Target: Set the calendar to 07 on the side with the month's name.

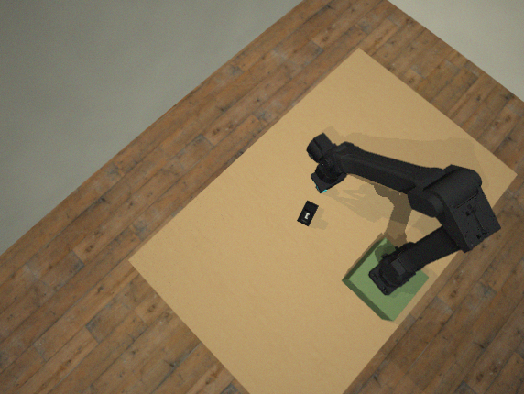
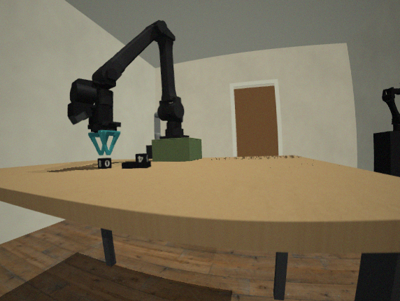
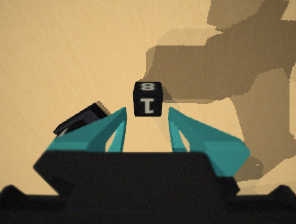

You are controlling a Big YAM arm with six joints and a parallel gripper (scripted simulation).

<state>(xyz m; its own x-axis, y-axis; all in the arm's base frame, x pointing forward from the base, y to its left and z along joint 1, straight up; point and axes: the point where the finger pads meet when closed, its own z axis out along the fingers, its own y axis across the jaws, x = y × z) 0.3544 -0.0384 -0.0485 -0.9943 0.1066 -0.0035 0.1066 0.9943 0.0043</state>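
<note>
The digit cube lies 30 mm below my hand. The rest, counted from my hand: black calendar tray (40 mm behind, 100 mm to the left, 40 mm below).
</note>
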